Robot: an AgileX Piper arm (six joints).
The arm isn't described. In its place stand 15 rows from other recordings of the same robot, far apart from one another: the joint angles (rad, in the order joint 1, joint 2, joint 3, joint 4, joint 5, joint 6), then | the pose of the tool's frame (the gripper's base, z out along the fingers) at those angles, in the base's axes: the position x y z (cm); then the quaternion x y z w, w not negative.
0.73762 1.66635 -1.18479 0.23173 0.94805 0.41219 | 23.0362, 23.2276, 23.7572, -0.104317, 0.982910, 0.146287, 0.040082
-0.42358 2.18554 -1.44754 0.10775 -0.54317 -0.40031 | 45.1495, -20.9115, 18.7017, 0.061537, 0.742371, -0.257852, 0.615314
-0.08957 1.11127 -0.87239 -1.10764 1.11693 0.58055 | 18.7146, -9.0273, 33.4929, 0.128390, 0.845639, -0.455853, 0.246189
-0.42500 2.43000 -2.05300 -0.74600 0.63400 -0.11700 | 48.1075, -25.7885, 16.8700, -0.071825, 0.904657, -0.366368, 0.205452
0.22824 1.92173 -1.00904 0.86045 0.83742 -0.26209 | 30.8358, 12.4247, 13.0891, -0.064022, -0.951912, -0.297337, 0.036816
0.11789 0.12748 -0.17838 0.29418 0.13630 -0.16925 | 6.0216, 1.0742, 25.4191, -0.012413, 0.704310, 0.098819, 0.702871
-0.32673 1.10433 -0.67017 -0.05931 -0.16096 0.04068 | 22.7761, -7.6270, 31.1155, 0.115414, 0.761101, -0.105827, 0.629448
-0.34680 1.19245 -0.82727 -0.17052 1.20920 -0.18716 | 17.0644, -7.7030, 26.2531, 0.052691, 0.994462, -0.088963, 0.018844
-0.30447 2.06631 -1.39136 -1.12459 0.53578 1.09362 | 41.0169, -17.2820, 17.2260, 0.234894, 0.880277, -0.266726, 0.314315
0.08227 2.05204 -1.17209 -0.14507 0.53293 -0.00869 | 37.8304, 2.4487, 10.4338, -0.102397, 0.986254, -0.039660, 0.123474
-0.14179 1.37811 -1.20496 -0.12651 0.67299 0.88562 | 29.7562, -4.9706, 34.5779, 0.424570, 0.813225, 0.091301, 0.387390
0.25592 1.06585 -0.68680 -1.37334 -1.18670 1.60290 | 15.4235, 12.5872, 34.3788, -0.335074, 0.595431, 0.567125, 0.459954
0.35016 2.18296 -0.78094 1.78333 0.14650 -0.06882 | 28.1233, 11.6533, 0.8533, 0.615319, 0.772017, 0.158816, 0.012220
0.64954 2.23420 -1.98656 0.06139 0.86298 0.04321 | 39.7808, 30.7453, 22.5794, -0.274975, 0.922295, 0.117906, 0.244661
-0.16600 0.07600 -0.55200 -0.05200 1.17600 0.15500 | -0.4656, -0.3647, 28.3167, 0.143936, 0.875405, -0.028439, 0.460587
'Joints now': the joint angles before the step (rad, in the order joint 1, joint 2, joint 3, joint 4, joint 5, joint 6). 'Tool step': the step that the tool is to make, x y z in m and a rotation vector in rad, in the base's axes. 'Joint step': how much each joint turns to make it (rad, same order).
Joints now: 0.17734 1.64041 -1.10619 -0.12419 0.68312 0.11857
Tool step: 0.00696 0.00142 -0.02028 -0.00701 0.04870 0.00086
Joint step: -0.00001 0.06161 0.00000 0.00110 -0.01253 0.00000
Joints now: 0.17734 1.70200 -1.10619 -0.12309 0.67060 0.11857
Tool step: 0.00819 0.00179 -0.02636 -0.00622 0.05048 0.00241
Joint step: 0.00001 0.07923 0.00000 0.00112 -0.02866 0.00000
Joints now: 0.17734 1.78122 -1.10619 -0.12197 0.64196 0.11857
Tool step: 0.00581 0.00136 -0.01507 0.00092 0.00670 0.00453
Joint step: -0.00001 0.04631 0.00000 -0.00088 -0.04018 -0.00001
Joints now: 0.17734 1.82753 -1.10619 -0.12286 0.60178 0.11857
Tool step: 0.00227 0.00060 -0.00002 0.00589 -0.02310 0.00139
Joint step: 0.00000 0.00231 0.00001 -0.00107 -0.02616 0.00196
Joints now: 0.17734 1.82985 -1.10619 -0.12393 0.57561 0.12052
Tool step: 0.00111 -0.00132 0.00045 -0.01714 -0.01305 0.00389
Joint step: 0.00001 0.00001 0.00000 -0.03261 -0.00857 0.01769
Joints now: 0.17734 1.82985 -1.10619 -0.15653 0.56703 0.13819
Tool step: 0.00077 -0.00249 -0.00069 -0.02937 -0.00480 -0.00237
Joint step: 0.00000 0.00289 0.00001 -0.05346 0.00117 0.03672
